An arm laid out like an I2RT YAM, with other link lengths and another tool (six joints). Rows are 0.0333 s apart.
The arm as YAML. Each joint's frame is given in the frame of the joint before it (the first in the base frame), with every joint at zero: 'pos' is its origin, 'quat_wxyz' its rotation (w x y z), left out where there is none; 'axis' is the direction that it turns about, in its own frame. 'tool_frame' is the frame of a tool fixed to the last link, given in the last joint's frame.
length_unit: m
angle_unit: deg
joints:
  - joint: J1
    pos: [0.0, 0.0, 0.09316]
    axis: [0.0, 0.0, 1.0]
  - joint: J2
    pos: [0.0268, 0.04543, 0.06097]
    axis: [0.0, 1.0, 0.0]
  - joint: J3
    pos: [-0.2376, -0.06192, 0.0]
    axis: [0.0, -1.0, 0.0]
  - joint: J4
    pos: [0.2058, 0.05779, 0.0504]
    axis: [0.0, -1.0, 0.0]
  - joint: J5
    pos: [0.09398, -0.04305, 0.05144]
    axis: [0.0, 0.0, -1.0]
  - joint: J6
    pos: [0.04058, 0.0, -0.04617]
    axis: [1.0, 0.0, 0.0]
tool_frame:
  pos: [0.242, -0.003, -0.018]
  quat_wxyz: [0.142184, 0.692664, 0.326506, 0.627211]
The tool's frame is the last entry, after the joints.
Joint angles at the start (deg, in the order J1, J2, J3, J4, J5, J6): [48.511 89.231 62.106 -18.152 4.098 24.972]
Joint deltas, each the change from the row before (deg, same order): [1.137 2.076 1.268 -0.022 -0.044 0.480]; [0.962 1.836 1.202 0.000 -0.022 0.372]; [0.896 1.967 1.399 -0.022 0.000 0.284]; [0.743 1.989 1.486 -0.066 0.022 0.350]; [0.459 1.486 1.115 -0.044 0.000 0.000]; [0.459 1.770 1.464 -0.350 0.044 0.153]
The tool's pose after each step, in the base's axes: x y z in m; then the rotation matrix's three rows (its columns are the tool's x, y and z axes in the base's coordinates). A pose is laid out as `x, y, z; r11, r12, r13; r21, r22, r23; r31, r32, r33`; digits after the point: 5 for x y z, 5 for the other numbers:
0.32977, 0.36232, 0.06017; 0.28154, 0.92411, 0.25838; 0.69489, -0.38205, 0.60924; 0.66172, 0.00802, -0.74971
0.32597, 0.37100, 0.05485; 0.27978, 0.92880, 0.24299; 0.70171, -0.37057, 0.60850; 0.65522, 0.00026, -0.75544
0.32298, 0.37978, 0.04970; 0.27709, 0.93316, 0.22896; 0.70873, -0.35940, 0.60707; 0.64879, -0.00595, -0.76095
0.32102, 0.38779, 0.04462; 0.27698, 0.93600, 0.21721; 0.71430, -0.35178, 0.60500; 0.64269, -0.01242, -0.76602
0.32011, 0.39324, 0.04071; 0.27406, 0.93873, 0.20899; 0.72019, -0.34434, 0.60230; 0.63736, -0.01456, -0.77043
0.31924, 0.39858, 0.03569; 0.27497, 0.94048, 0.19970; 0.72693, -0.33931, 0.59702; 0.62925, -0.01899, -0.77697

